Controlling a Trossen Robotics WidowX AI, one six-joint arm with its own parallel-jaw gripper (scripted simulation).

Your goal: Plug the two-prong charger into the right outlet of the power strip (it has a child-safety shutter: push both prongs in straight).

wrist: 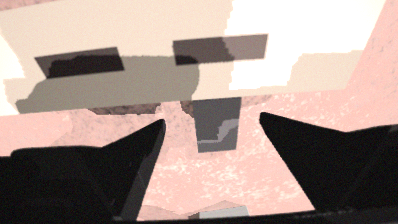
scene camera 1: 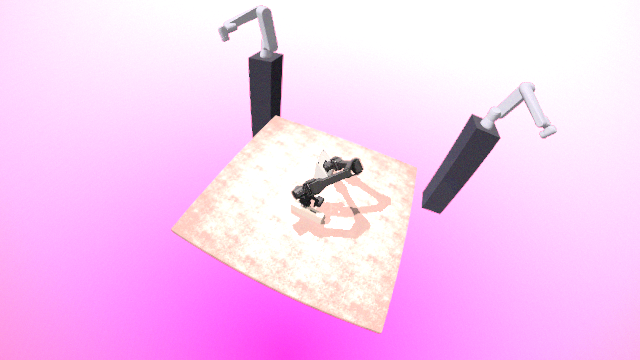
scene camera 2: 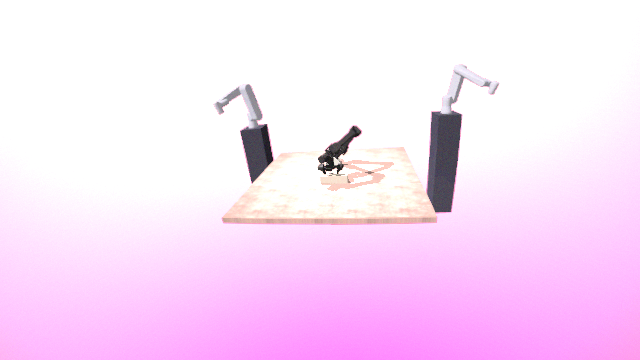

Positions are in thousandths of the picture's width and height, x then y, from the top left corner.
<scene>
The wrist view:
my gripper: 534,533
grey charger: 544,538
</scene>
